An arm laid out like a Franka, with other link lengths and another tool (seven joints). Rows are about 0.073 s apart.
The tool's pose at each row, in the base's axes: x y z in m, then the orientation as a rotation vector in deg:
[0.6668 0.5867 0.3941 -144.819 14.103 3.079]
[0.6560 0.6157 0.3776 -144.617 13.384 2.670]
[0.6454 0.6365 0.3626 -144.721 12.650 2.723]
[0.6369 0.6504 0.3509 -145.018 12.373 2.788]
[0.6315 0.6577 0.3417 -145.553 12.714 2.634]
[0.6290 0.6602 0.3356 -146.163 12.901 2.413]
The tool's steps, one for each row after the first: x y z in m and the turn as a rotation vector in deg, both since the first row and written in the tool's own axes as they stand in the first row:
[-0.0138 -0.0122 0.0299 0.277 0.108 -0.596]
[-0.0262 -0.0186 0.0538 0.209 -0.089 -1.116]
[-0.0358 -0.0216 0.0712 -0.077 -0.172 -1.314]
[-0.0414 -0.0214 0.0828 -0.613 0.065 -1.130]
[-0.0437 -0.0195 0.0892 -1.211 0.319 -1.075]

